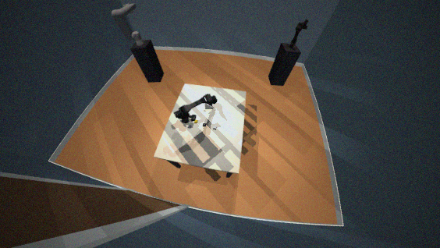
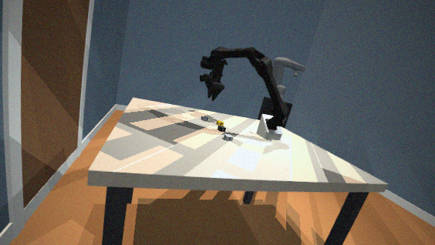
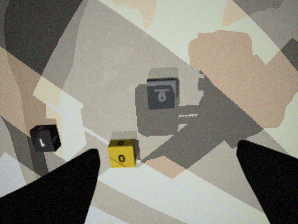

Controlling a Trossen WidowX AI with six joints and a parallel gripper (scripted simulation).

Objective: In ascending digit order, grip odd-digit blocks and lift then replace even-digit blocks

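My gripper tip is now 60 mm past the yellow block, 60 mm to the right of it and 120 mm above it. Round my gripper tip: grey block (10 mm ahead, 120 mm below); then black block (20 mm behind, 160 mm to the left, 120 mm below); then pale block (10 mm ahead, 290 mm to the left, 120 mm below).
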